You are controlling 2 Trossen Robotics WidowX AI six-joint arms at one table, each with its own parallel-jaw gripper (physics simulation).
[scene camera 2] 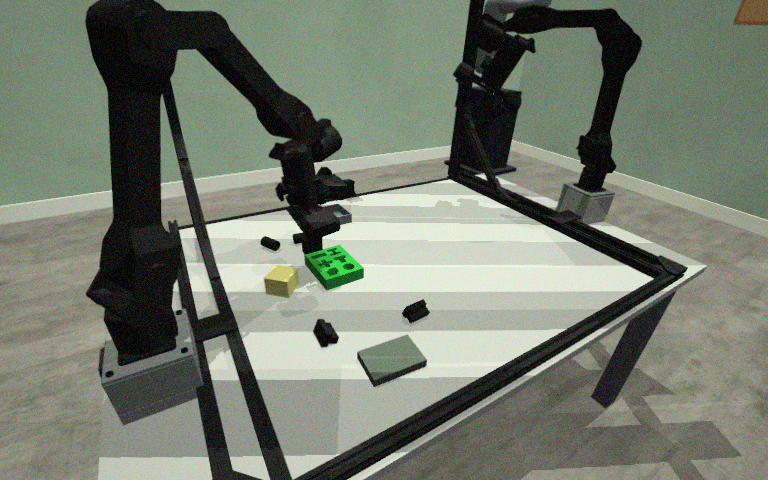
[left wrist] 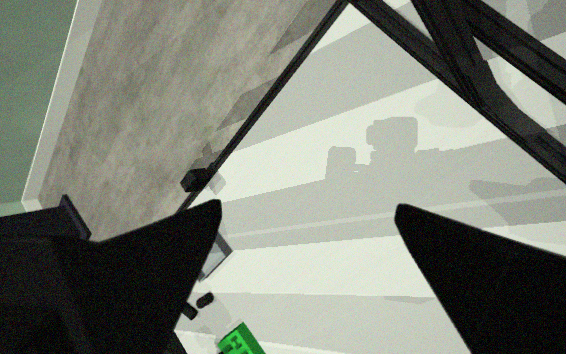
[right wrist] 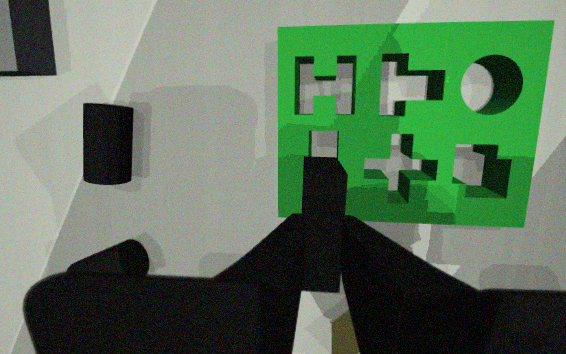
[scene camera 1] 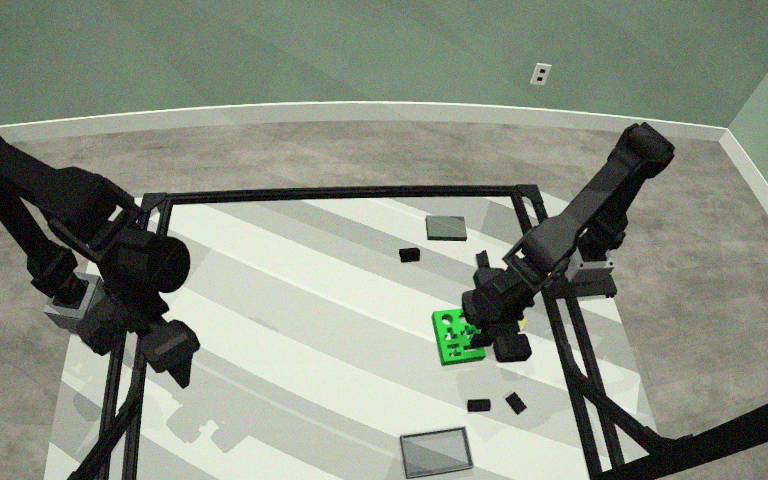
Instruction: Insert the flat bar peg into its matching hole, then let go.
my left gripper: open, holds nothing
my right gripper: holds a dark bar peg
a green hole block: on the table
a yellow cube: on the table
